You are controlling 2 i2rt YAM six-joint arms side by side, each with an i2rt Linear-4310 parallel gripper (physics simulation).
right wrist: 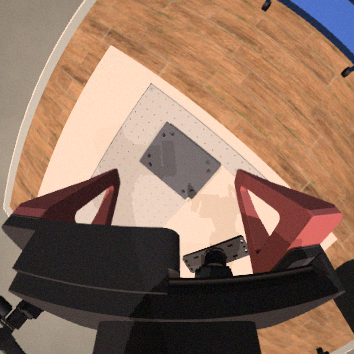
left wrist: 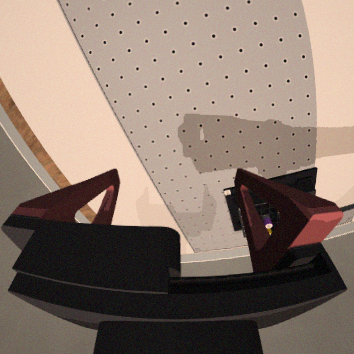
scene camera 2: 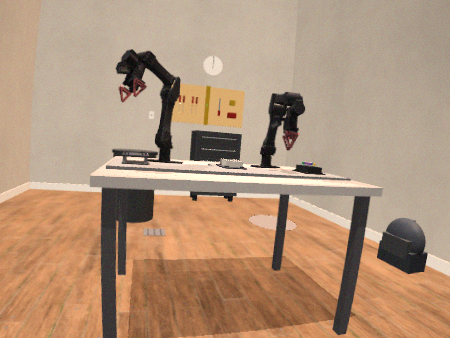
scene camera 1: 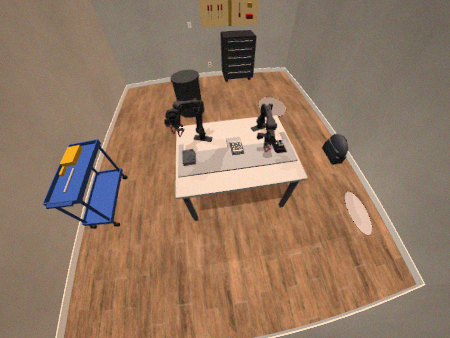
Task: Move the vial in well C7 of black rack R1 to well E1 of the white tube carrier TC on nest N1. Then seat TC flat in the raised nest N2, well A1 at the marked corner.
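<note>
Black rack R1 (scene camera 1: pixel 281 147) (scene camera 2: pixel 309 169) (left wrist: pixel 301 179) stands at the right of the table, with coloured vial caps (scene camera 2: pixel 308 163) (left wrist: pixel 268 223); well C7 cannot be told. The white tube carrier TC (scene camera 1: pixel 236 146) (scene camera 2: pixel 231 163) sits on nest N1 near the table's middle. Raised nest N2 (scene camera 1: pixel 189 157) (scene camera 2: pixel 134 153) (right wrist: pixel 182 160) stands at the left with a bare top. My left gripper (scene camera 1: pixel 267 148) (scene camera 2: pixel 290 141) (left wrist: pixel 176 174) is open and empty, above the board just left of R1 in scene camera 1. My right gripper (scene camera 1: pixel 177 131) (scene camera 2: pixel 131 93) (right wrist: pixel 176 174) is open and empty, high at the table's left edge.
A grey perforated board (scene camera 1: pixel 215 162) (left wrist: pixel 200 80) (right wrist: pixel 150 110) lies under the rack and nests on the pale table (scene camera 1: pixel 235 182) (scene camera 2: pixel 235 184). A blue cart (scene camera 1: pixel 75 186) stands on the floor left of the table in scene camera 1. A black drum (scene camera 1: pixel 186 90) stands behind it.
</note>
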